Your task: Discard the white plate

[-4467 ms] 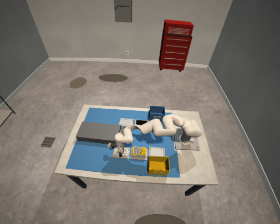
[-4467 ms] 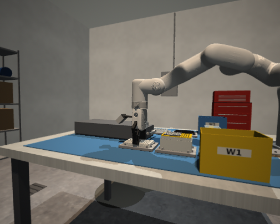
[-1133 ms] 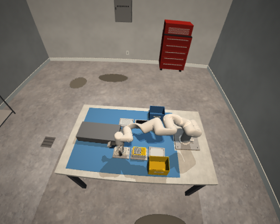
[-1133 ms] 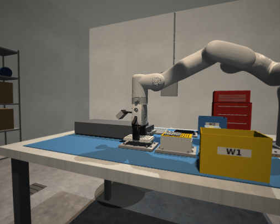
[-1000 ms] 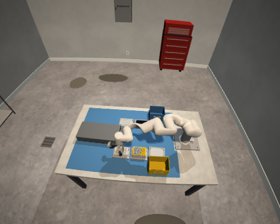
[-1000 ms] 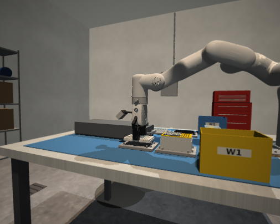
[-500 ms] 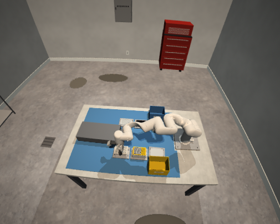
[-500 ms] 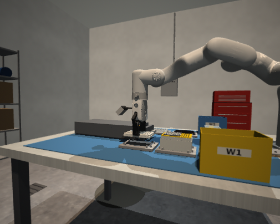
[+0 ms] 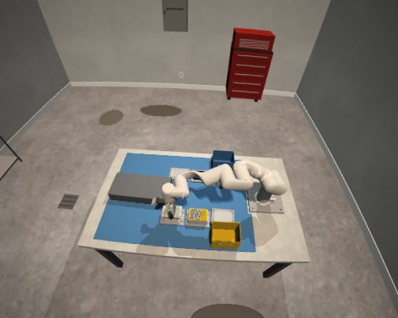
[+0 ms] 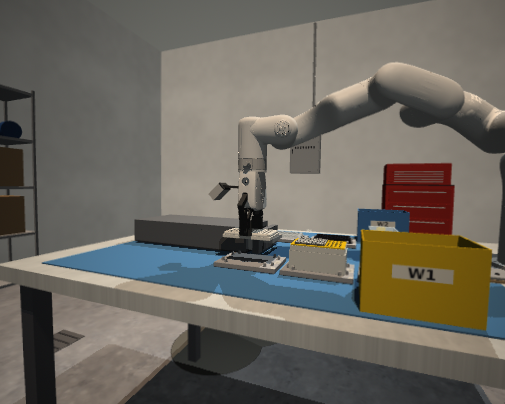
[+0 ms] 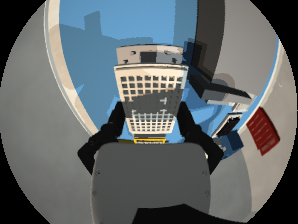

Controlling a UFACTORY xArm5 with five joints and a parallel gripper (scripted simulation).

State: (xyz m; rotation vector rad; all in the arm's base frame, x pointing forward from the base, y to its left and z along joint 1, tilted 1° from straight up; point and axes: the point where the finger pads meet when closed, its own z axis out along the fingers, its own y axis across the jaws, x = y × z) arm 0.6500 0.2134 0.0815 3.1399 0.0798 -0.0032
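Right now the grey nest is 90 mm below my hand. From my hand the other things lie so: white plate: 10 mm below; then yellow-topped tip box: 180 mm behind, 10 mm to the right, 40 mm below; then yellow bin W1: 360 mm behind, 120 mm to the left, 60 mm below.
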